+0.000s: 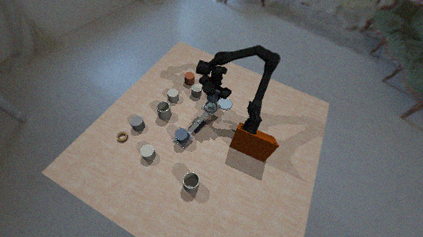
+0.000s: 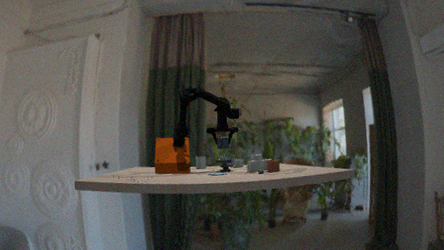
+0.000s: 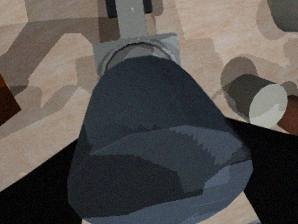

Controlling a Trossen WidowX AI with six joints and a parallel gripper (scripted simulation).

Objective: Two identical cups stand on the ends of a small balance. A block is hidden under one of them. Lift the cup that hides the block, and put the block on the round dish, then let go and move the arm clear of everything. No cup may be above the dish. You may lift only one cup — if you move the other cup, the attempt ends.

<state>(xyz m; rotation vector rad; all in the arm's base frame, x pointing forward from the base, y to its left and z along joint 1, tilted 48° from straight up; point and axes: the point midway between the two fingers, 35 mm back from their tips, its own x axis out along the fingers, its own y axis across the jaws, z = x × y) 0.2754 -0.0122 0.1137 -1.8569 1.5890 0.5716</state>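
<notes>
Now: the grey balance 1 cm ahead of my gripper tip, 13 cm to the left of it and 13 cm below it. Also, from my gripper tip: blue-grey cup: 2 cm ahead, 29 cm to the left, 11 cm below; red-brown cup: 28 cm ahead, 11 cm to the right, 13 cm below.
</notes>
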